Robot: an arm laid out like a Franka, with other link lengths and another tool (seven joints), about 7 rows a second.
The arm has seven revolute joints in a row. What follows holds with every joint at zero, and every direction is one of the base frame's.
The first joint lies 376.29 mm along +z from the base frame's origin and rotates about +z.
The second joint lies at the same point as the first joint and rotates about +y.
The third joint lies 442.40 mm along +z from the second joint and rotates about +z.
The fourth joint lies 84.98 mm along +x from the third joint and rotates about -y.
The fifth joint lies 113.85 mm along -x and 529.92 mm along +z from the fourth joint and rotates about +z.
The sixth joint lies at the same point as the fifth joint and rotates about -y.
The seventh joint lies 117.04 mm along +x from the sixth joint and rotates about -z.
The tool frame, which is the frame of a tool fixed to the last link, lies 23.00 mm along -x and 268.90 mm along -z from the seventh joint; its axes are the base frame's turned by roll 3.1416, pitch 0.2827 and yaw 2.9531 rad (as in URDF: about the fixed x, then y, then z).
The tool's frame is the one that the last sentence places.
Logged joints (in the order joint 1, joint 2, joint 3, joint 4, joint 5, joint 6, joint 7), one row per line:
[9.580 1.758 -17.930 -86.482 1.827 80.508 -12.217]
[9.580 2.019 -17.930 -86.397 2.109 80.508 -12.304]
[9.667 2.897 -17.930 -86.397 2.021 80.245 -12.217]
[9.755 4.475 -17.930 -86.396 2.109 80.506 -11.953]
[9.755 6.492 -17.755 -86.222 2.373 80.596 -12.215]
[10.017 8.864 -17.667 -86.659 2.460 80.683 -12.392]
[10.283 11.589 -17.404 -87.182 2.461 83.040 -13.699]
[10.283 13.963 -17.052 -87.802 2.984 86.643 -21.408]
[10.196 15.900 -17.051 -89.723 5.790 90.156 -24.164]
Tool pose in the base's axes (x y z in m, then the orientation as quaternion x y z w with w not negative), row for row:
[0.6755 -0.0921 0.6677 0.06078 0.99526 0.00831 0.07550]
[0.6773 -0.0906 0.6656 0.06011 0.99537 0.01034 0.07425]
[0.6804 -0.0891 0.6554 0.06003 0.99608 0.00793 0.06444]
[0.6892 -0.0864 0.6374 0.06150 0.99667 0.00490 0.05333]
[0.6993 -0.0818 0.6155 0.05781 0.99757 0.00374 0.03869]
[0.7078 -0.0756 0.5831 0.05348 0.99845 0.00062 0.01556]
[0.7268 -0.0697 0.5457 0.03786 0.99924 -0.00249 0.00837]
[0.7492 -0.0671 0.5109 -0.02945 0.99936 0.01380 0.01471]
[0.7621 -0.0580 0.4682 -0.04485 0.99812 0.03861 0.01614]
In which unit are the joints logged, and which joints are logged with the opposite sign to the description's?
The joints are logged in degrees. Opposite sign: none.
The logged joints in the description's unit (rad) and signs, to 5 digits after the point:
[0.16720 0.03068 -0.31294 -1.50940 0.03189 1.40513 -0.21323]
[0.16720 0.03524 -0.31294 -1.50791 0.03681 1.40513 -0.21475]
[0.16872 0.05056 -0.31294 -1.50791 0.03527 1.40054 -0.21323]
[0.17026 0.07810 -0.31294 -1.50789 0.03681 1.40509 -0.20862]
[0.17026 0.11331 -0.30988 -1.50486 0.04142 1.40667 -0.21319]
[0.17483 0.15471 -0.30835 -1.51248 0.04294 1.40818 -0.21628]
[0.17947 0.20227 -0.30376 -1.52161 0.04295 1.44932 -0.23909]
[0.17947 0.24370 -0.29761 -1.53243 0.05208 1.51221 -0.37364]
[0.17795 0.27751 -0.29760 -1.56596 0.10105 1.57352 -0.42174]

